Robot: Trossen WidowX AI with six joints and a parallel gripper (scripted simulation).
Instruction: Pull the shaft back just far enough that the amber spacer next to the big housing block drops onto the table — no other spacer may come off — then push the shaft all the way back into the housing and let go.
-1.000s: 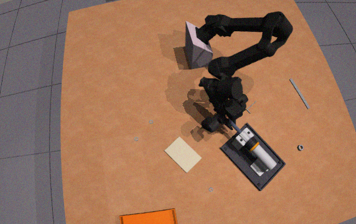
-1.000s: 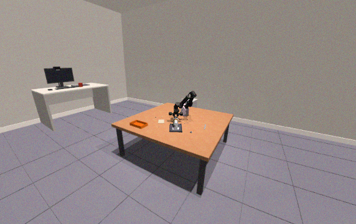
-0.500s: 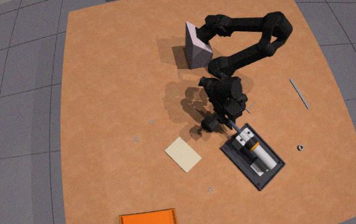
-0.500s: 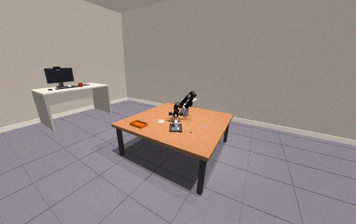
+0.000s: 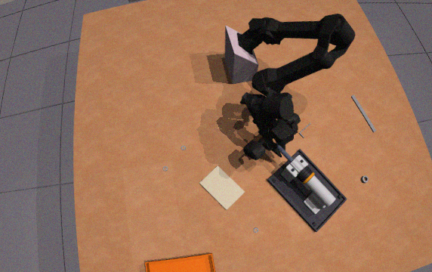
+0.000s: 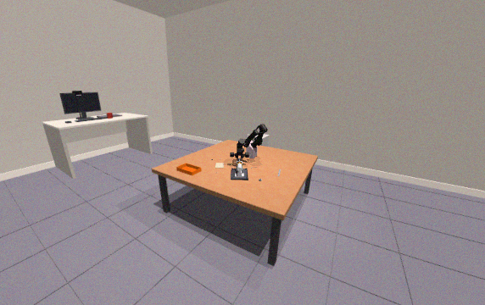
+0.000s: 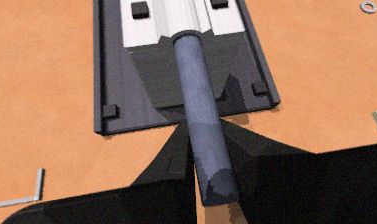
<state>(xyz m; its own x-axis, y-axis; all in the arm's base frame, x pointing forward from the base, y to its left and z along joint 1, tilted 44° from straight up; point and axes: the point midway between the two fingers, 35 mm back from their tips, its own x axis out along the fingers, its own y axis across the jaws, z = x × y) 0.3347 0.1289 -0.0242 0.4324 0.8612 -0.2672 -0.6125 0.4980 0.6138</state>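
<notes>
The shaft is 4 cm ahead of my gripper tip, 3 cm to the left of it and 2 cm above it. The rest, counted from my gripper tip: amber spacer: 8 cm ahead, 7 cm to the left, 2 cm above; metal bar: 16 cm behind, 35 cm to the left, 5 cm below; cream pad: 8 cm ahead, 19 cm to the right, 5 cm below.
</notes>
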